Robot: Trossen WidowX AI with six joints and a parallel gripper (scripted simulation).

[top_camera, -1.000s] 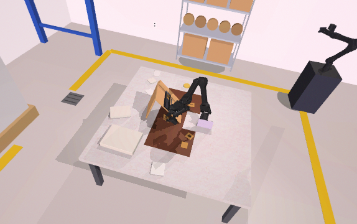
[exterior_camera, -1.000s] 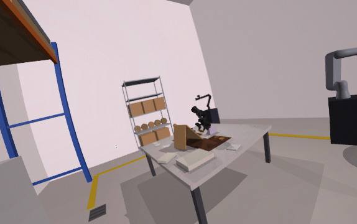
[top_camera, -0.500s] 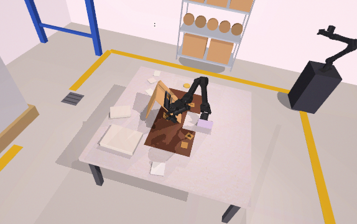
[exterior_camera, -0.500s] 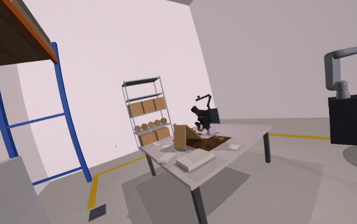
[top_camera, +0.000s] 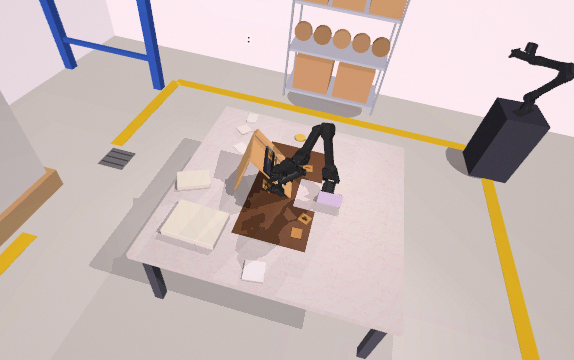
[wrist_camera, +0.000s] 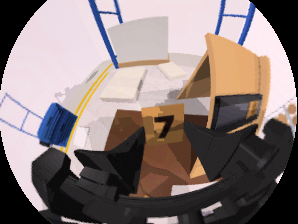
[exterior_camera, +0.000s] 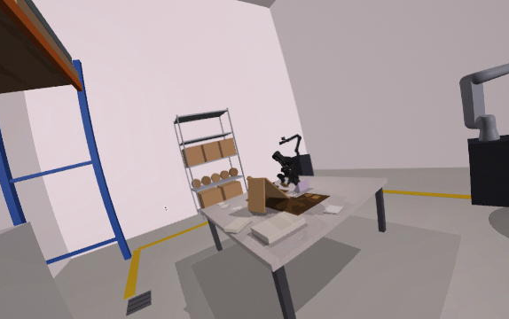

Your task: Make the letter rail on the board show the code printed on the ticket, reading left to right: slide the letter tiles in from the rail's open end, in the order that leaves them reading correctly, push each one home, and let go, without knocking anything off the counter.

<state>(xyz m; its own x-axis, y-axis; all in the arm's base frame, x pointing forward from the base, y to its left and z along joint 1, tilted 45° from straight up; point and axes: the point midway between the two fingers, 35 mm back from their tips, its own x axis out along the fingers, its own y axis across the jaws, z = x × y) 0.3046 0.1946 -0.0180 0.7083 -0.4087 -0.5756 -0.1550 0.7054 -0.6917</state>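
Now: gripper tip 4 cm past the ticket, 16 cm to the left of it and 8 cm above it. Also, from my gripper tip: tan letter tile (right at my gripper tip); cream box (31 cm ahead, 21 cm to the left, 15 cm below); brown mat (12 cm behind, 17 cm to the right, 17 cm below).
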